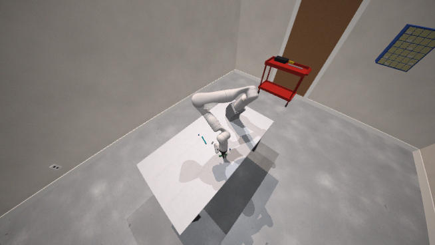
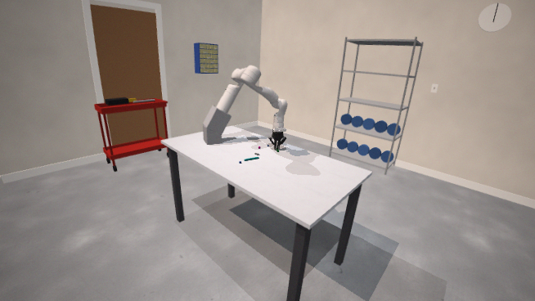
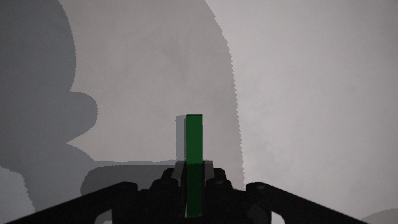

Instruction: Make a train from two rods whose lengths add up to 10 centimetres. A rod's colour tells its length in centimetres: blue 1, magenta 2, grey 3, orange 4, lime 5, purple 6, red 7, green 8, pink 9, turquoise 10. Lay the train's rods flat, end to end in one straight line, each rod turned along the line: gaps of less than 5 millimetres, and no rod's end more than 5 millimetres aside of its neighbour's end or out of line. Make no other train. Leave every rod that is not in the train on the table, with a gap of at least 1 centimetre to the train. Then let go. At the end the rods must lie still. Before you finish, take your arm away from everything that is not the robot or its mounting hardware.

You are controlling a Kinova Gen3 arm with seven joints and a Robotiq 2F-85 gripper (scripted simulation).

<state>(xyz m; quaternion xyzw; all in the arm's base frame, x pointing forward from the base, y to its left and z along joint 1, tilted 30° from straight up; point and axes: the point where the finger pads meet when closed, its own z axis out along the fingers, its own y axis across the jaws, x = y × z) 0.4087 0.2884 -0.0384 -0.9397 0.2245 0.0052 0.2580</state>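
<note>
Now: hand 10 cm past the magenta rod, 8 cm to the left of it and 1 cm above it. The rest, counted from my hand: grey rod: 17 cm to the right, 1 cm below; then green rod: 1 cm below; then turquoise rod: 5 cm ahead, 25 cm to the right, 1 cm below.
</note>
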